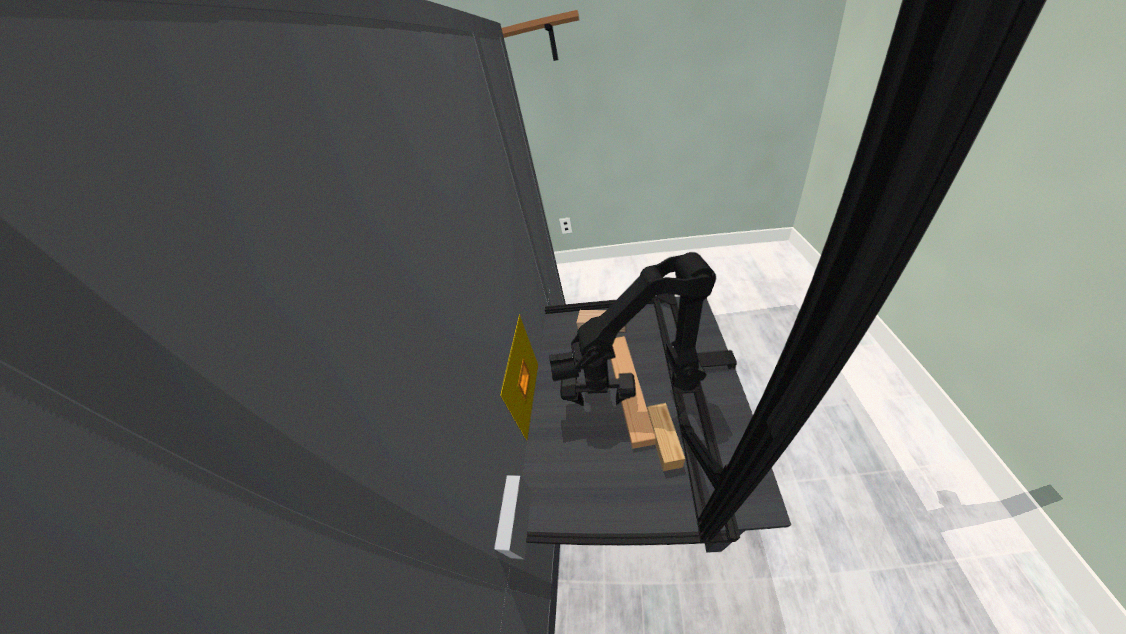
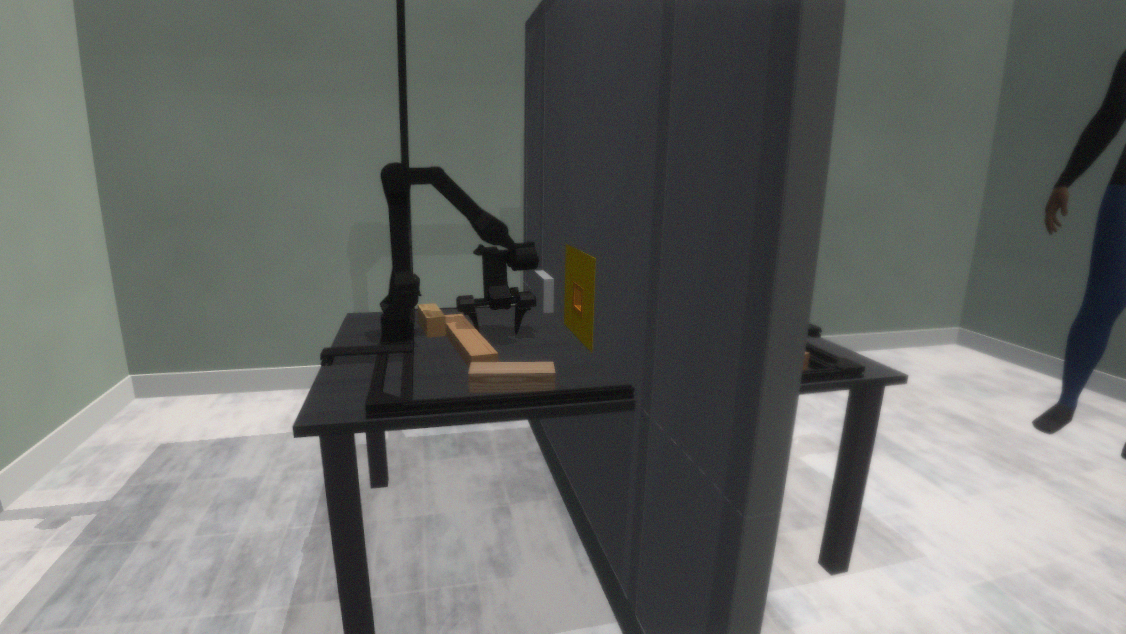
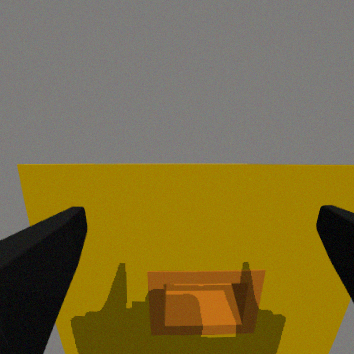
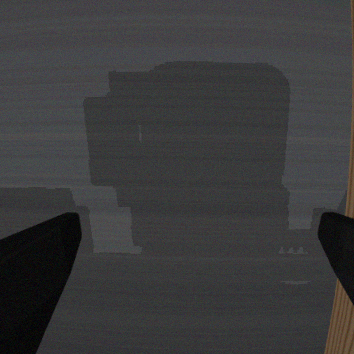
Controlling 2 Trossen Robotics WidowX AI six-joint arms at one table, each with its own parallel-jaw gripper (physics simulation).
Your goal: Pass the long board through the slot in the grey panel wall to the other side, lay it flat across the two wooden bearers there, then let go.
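Frame: origin at the left arm's base, x left, y back, z up, level; centimetres.
Seen in the pictures: left gripper, fingertip midpoint: (image 3: 204, 217); right gripper, fingertip midpoint: (image 1: 599, 403) (image 2: 497, 335) (image 4: 202, 224); right arm's base, origin of the base link: (image 1: 686, 383) (image 2: 396, 340).
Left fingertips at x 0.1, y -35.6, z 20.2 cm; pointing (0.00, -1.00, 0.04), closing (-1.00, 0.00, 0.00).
Note:
A point is followed by its place in that frame.
The long board (image 1: 628, 378) (image 2: 470, 340) @[z 1.4, x 7.4, y -75.3 cm] (image 4: 341, 320) @[z -1.0, x -8.8, y -74.2 cm] lies low on the right arm's side of the grey panel wall (image 1: 236, 196) @[z 72.1, x -32.3, y -48.3 cm] (image 2: 669, 236) @[z 29.0, x 48.5, y -48.2 cm]. One wooden bearer (image 1: 668, 441) @[z 3.1, x -17.9, y -83.7 cm] (image 2: 431, 319) @[z 2.6, x -7.8, y -83.4 cm] is close beside one board end; I cannot tell if they touch. The other bearer (image 1: 589, 316) @[z 1.9, x 28.2, y -65.1 cm] (image 2: 512, 378) @[z 0.8, x 30.8, y -69.6 cm] is near the opposite end. The board does not appear to span both. My right gripper (image 1: 598, 397) @[z -1.1, x -4.0, y -67.7 cm] (image 2: 497, 330) @[z -1.1, x -4.0, y -67.7 cm] (image 4: 202, 224) @[z -1.1, x -4.0, y -67.7 cm] is open and empty, pointing down beside the board, on its wall side. My left gripper (image 3: 204, 217) @[z 20.2, x 0.1, y -35.6 cm] is open and empty, facing the orange-lined slot (image 3: 200, 277) @[z 10.9, x -0.7, y -43.1 cm] (image 1: 523, 379) @[z 5.7, x 0.6, y -47.2 cm] (image 2: 578, 297) @[z 7.6, x -4.5, y -47.2 cm].
A yellow plate (image 1: 520, 346) @[z 15.0, x 4.5, y -48.3 cm] (image 2: 579, 263) @[z 16.9, x -0.5, y -48.4 cm] (image 3: 175, 200) @[z 17.4, x 1.2, y -43.2 cm] surrounds the slot. A pale block (image 1: 508, 515) @[z 8.1, x -35.2, y -50.0 cm] (image 2: 545, 291) @[z 4.5, x -27.0, y -50.7 cm] juts from the wall. Black frame rails (image 2: 504, 399) @[z -0.1, x 38.0, y -72.1 cm] edge the table. A small brown piece (image 2: 805, 360) @[z 1.0, x 32.8, y -7.5 cm] shows beyond the wall. A person's arm and leg (image 2: 1095, 291) show at far right.

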